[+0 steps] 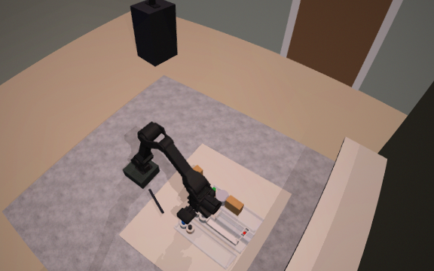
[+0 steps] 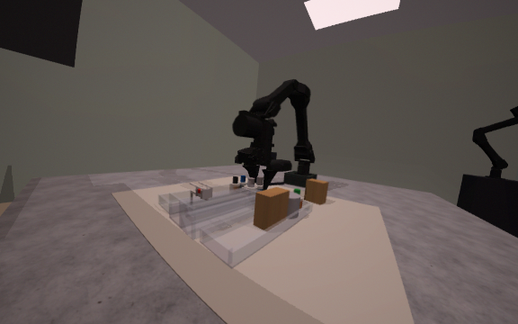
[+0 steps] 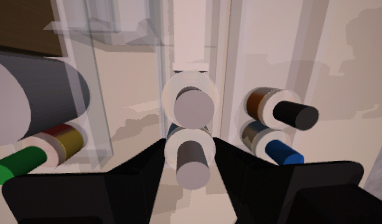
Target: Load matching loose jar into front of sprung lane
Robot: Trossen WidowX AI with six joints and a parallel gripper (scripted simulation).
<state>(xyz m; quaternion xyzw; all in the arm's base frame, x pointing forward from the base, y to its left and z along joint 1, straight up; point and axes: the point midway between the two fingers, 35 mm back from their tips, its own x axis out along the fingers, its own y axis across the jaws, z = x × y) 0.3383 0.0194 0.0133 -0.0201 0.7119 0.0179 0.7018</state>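
Now: the grey cylinder 4 cm ahead of my gripper tip and 13 cm to the left of it. Also, from my gripper tip: brown box (10 cm ahead, 13 cm to the left, 1 cm above); black stick (18 cm behind, 9 cm to the right, 2 cm below); pale pusher piece (15 cm ahead, 4 cm to the left, 2 cm above).
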